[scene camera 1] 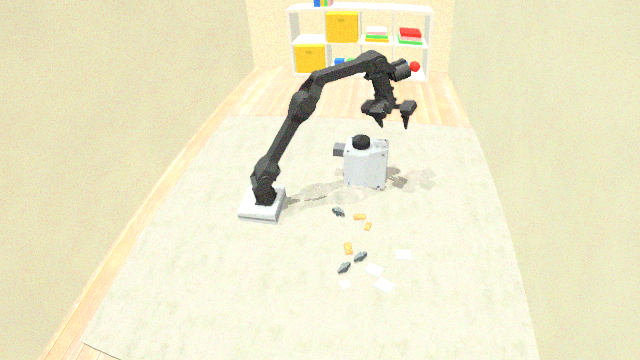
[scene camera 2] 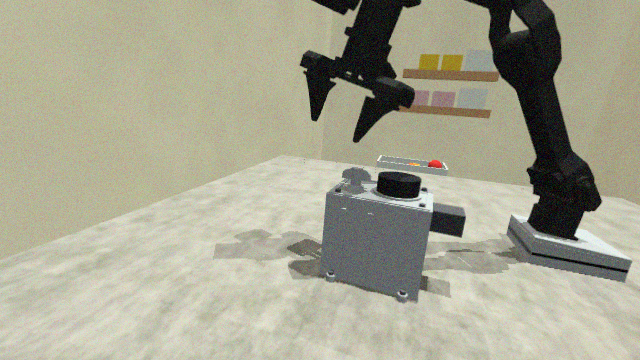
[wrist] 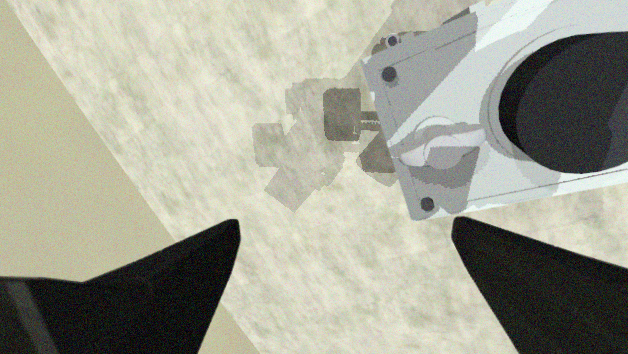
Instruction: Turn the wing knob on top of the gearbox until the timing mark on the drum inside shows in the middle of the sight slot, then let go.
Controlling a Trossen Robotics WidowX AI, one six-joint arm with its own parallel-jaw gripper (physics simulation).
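Places are measured from the arm's base along level axes (x right, y ahead, z up), in metres.
Pixels of known places: gripper, fingertip midpoint: [scene camera 1: 394, 128] [scene camera 2: 333, 131] [wrist: 345, 228]; arm's base at its link origin: [scene camera 1: 266, 199] [scene camera 2: 550, 230].
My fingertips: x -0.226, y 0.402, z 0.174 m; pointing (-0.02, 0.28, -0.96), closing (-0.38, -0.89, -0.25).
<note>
For each thing: its top centre in the pictures, then the offset to it from my fingertips. "*": a spot on its surface instead.
- light grey gearbox at its top centre: [wrist: 608, 112] [scene camera 2: 400, 171] [scene camera 1: 361, 137] dy -0.113, dx -0.003, dz -0.051 m
- large round black cap at a spot on its surface: [wrist: 565, 110] [scene camera 1: 364, 139] * dy -0.101, dx +0.001, dz -0.058 m
- dark block at a spot on its surface: [scene camera 2: 448, 220] * dy -0.189, dx -0.027, dz -0.106 m
The light grey gearbox [scene camera 1: 365, 167] [scene camera 2: 375, 245] [wrist: 465, 85] stands upright on the table. Its pale grey wing knob [scene camera 2: 356, 175] [wrist: 445, 150] is on top, beside a large round black cap [scene camera 1: 361, 142] [scene camera 2: 398, 185] [wrist: 565, 110]. In the wrist view the knob's wings run roughly left to right, tilted slightly up to the right, and one wing points towards the cap. My gripper [scene camera 1: 394, 127] [scene camera 2: 335, 131] [wrist: 345, 228] is open and empty, above the gearbox's knob end and apart from it. I cannot make out the sight slot or the timing mark.
A dark block [scene camera 1: 339, 149] [scene camera 2: 448, 220] sticks out of the gearbox's side. The arm's white base [scene camera 1: 260, 212] [scene camera 2: 575, 255] stands on the table. Small orange pieces [scene camera 1: 359, 217], dark pieces [scene camera 1: 338, 212] and white squares [scene camera 1: 403, 254] lie about. A tray [scene camera 2: 382, 161] with a red ball stands behind.
</note>
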